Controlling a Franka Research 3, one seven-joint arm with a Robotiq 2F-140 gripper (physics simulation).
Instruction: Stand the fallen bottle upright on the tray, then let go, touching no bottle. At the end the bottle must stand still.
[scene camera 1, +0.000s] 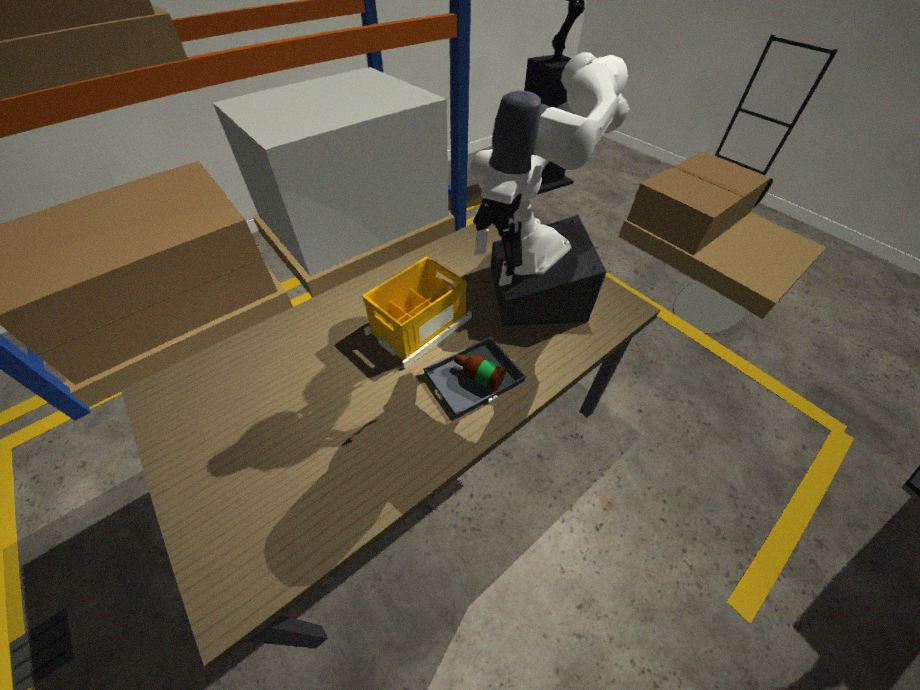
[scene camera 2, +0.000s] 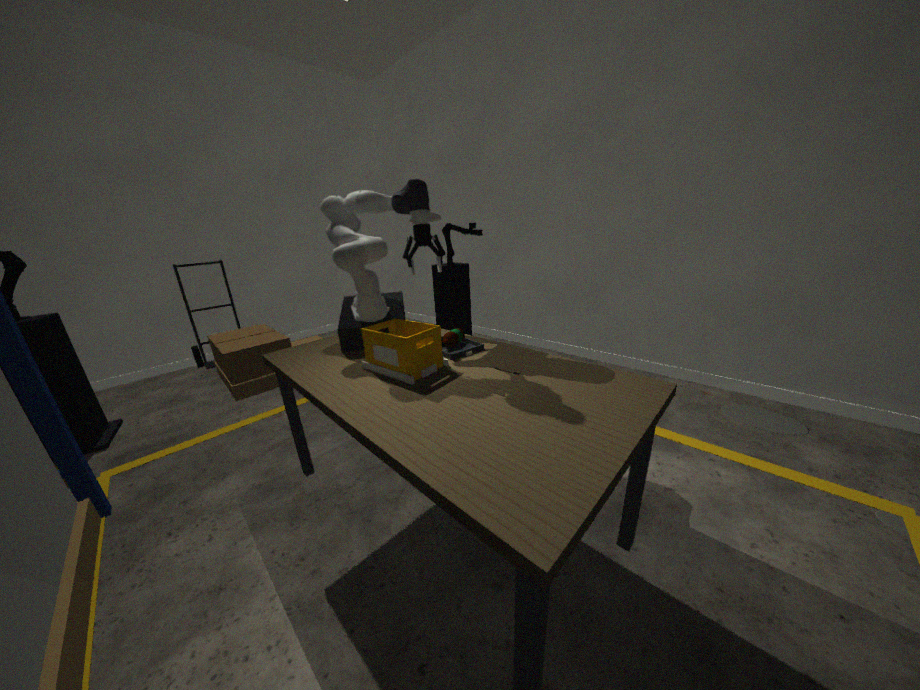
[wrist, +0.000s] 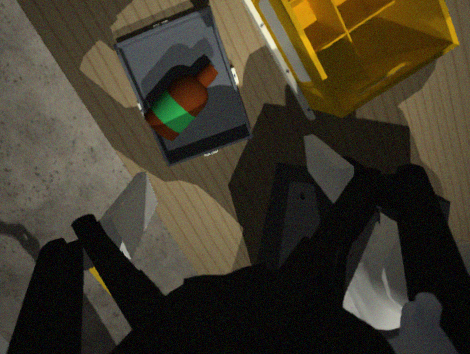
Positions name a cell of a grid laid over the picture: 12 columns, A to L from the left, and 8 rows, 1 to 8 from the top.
my gripper: scene camera 1 G4; scene camera 2 F4; wrist F4
